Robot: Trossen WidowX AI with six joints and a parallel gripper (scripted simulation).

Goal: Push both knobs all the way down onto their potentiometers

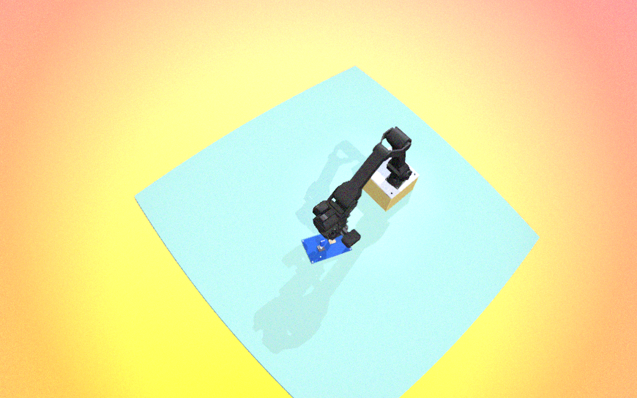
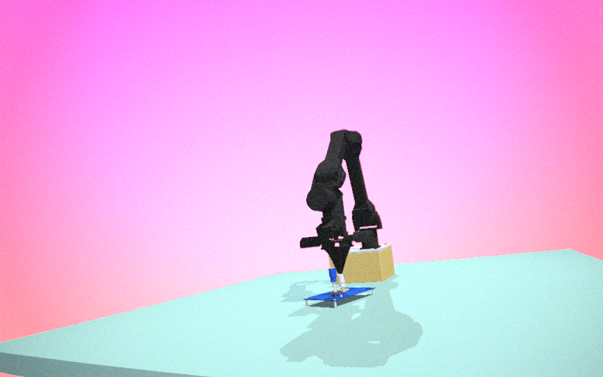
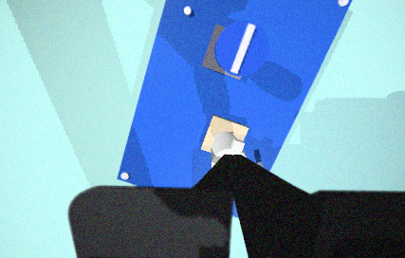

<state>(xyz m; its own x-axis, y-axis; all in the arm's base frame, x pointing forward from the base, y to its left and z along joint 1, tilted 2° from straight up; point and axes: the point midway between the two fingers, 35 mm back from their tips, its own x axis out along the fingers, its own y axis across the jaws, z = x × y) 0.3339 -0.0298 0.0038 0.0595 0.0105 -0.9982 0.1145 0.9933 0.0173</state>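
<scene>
My gripper tip is now 5 cm short of the blue knob, 1 cm to the left of it and 1 cm below it. From my gripper tip the other things lie so: white knob (1 cm below).
</scene>
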